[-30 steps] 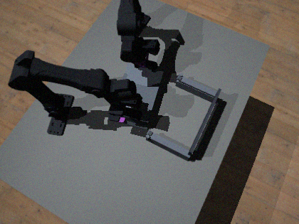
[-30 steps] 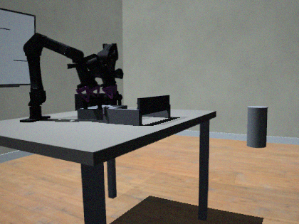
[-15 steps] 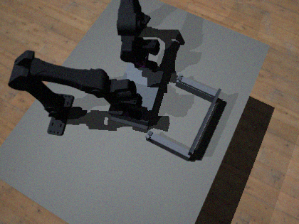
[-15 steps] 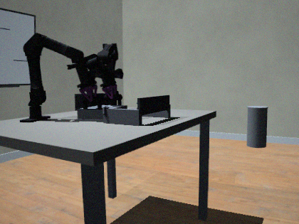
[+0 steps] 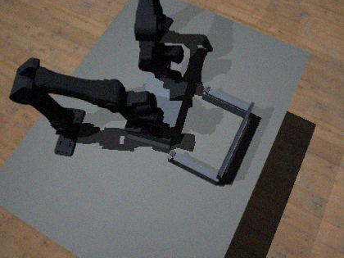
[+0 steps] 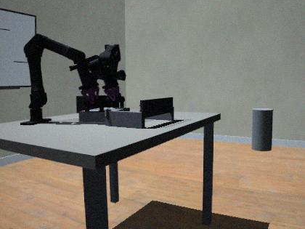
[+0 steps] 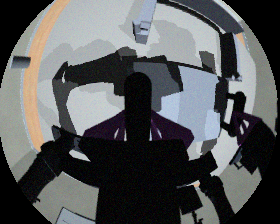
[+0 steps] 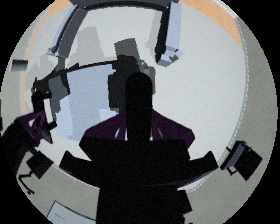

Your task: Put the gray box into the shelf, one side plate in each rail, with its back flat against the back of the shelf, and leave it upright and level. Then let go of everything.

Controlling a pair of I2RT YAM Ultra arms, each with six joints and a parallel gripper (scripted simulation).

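Now: the gray box 40 mm ahead of my left hand, 120 mm to the right of it and 50 mm below it.
Right now the gray box is 40 mm behind my right hand, 120 mm to the left of it and 50 mm below it.
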